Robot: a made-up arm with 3 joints. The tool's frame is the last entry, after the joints. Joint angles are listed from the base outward. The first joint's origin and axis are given. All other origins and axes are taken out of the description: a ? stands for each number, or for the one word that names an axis. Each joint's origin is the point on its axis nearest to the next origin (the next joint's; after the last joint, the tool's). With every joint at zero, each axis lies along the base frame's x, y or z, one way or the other. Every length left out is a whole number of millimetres.
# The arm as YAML. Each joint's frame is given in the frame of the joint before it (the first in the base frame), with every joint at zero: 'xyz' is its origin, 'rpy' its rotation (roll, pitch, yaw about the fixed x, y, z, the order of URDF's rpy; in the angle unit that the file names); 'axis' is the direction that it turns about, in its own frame. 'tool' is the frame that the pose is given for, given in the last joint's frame.
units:
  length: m
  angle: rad
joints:
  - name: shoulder
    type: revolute
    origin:
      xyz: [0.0, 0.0, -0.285]
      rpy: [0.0, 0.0, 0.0]
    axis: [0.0, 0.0, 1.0]
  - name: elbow
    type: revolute
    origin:
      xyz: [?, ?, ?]
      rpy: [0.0, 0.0, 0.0]
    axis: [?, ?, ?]
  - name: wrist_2
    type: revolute
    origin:
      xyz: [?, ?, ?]
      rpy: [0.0, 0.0, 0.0]
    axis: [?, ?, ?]
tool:
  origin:
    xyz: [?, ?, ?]
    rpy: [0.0, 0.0, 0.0]
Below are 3 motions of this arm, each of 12 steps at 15 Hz.
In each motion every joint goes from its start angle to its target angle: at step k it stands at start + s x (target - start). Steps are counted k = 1, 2, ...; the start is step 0. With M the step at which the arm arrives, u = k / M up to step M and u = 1 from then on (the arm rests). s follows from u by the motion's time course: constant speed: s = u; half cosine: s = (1 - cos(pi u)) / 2; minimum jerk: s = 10 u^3 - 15 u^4 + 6 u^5.
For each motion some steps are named. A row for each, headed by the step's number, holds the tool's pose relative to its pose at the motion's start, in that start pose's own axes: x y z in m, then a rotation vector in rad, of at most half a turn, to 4 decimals.
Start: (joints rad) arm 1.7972 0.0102 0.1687
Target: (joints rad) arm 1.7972 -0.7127 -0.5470
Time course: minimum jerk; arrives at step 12
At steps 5, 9, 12:
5: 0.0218 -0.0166 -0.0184 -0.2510 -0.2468 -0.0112
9: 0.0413 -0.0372 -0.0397 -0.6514 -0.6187 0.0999
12: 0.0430 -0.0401 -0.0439 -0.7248 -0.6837 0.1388

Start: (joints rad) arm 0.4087 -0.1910 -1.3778
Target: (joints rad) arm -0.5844 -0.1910 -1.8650
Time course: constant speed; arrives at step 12
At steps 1, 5, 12:
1: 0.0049 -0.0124 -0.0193 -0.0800 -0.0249 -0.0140
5: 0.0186 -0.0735 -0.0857 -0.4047 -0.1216 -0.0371
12: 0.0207 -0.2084 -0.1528 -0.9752 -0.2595 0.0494

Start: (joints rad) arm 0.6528 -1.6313 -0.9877
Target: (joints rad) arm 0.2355 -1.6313 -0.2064
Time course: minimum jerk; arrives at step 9
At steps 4, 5, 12:
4: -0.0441 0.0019 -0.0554 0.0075 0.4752 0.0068
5: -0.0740 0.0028 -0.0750 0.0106 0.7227 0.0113
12: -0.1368 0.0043 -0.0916 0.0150 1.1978 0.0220

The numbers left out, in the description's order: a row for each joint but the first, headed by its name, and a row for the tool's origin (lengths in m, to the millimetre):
elbow: xyz 0.056 0.082 0.0, axis 1.0 0.0 0.0
wrist_2: xyz 0.0 0.19 0.019, axis 0.0 1.0 0.0
tool: xyz 0.1 0.0 -0.07

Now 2 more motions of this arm.
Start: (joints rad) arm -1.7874 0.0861 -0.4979
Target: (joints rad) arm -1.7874 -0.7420 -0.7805
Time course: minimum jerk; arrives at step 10
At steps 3, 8, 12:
3: -0.0091 -0.0003 -0.0179 -0.1171 -0.0460 0.0672
8: -0.0541 -0.0285 -0.0982 -0.6317 -0.2526 0.4616
12: -0.0574 -0.0323 -0.1036 -0.6667 -0.2662 0.4956

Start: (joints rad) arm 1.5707 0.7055 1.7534
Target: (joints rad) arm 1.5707 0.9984 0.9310
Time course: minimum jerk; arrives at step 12
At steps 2, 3, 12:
2: 0.0001 0.0007 0.0026 -0.0017 -0.0292 0.0103
3: -0.0001 0.0021 0.0077 -0.0042 -0.0851 0.0300
12: -0.0389 0.0217 0.0849 0.0683 -0.8164 0.2934

